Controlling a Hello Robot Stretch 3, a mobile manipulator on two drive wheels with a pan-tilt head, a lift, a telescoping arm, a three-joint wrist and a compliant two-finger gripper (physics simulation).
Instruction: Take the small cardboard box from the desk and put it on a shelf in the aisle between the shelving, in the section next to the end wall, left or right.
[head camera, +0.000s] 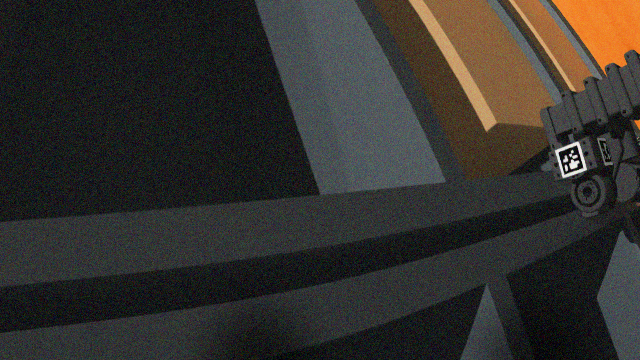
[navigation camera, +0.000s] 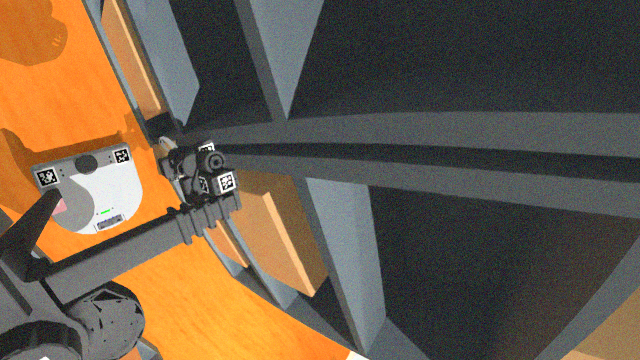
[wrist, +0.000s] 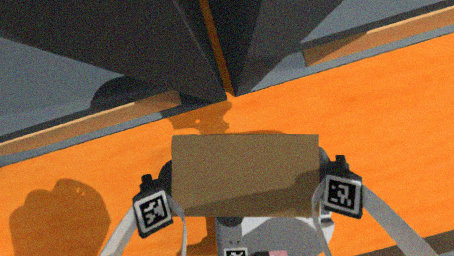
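The small cardboard box is held between the two fingertips of my gripper in the wrist view, above the orange floor and partly over my base. My gripper is shut on it. In the navigation camera view the wrist hangs beside the shelving, near its dark uprights, and hides most of the box. The shelving also fills most of the head camera view, with grey shelf boards at several levels. In the wrist view the shelving stands beyond the box. I cannot tell which section is next to the end wall.
Larger cartons lie on the shelves on one side of the uprights. My base is on the orange floor beside the shelving. My arm reaches over the floor towards the shelving.
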